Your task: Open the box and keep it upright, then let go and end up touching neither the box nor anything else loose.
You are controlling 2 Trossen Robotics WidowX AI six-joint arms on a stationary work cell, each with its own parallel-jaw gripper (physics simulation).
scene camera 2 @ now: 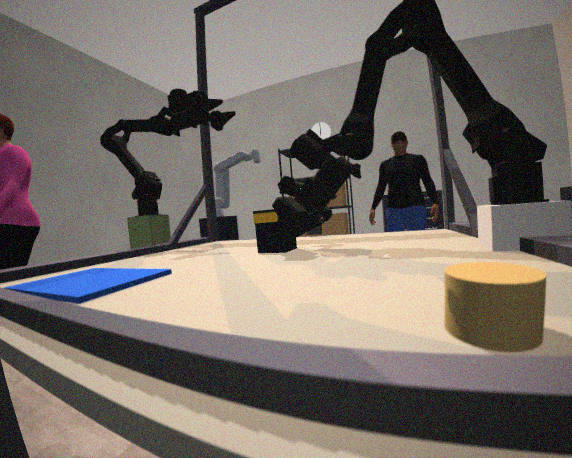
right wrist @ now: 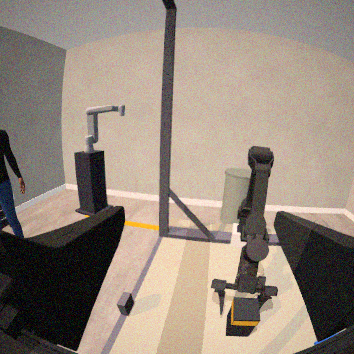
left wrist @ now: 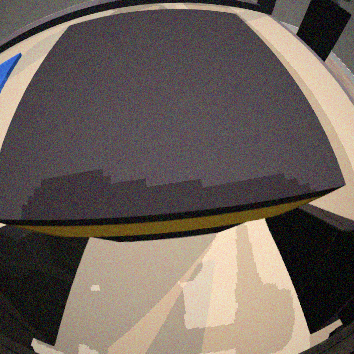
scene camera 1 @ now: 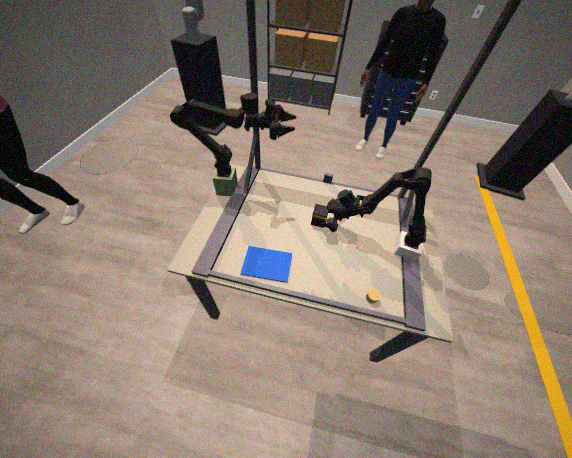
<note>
I see my left gripper (scene camera 2: 284, 238), my right gripper (scene camera 2: 229, 107), a flat blue mat (scene camera 2: 78, 287) and a black box (scene camera 2: 264, 231).
The flat blue mat is seen too in scene camera 1 (scene camera 1: 263, 263). My left gripper is seen too in the right wrist view (right wrist: 236, 316) and in the left wrist view (left wrist: 181, 198). My right gripper shows as well in the right wrist view (right wrist: 203, 217) and in scene camera 1 (scene camera 1: 295, 122).
</note>
